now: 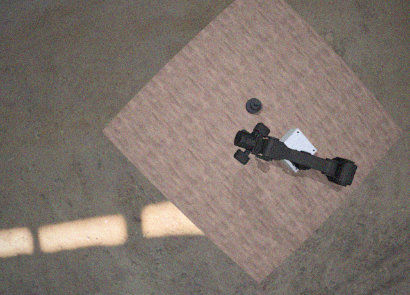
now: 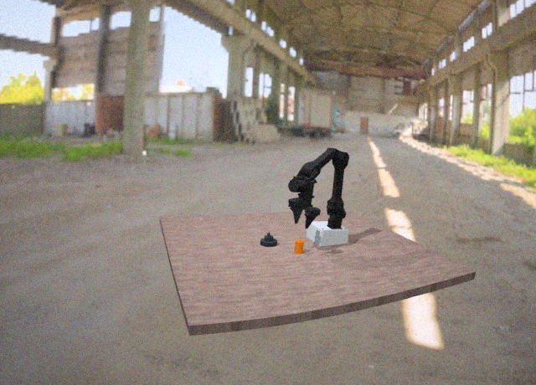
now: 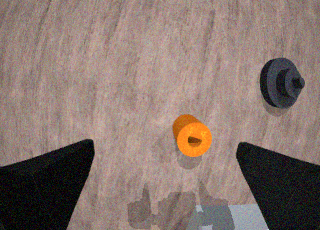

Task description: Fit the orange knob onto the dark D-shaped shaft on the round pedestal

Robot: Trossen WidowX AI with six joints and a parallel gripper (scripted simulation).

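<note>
The orange knob is 1 cm behind my gripper tip, 4 cm to the right of it and 12 cm below it. The rest, counted from my gripper tip: dark round pedestal: 10 cm ahead, 19 cm to the right, 12 cm below.
</note>
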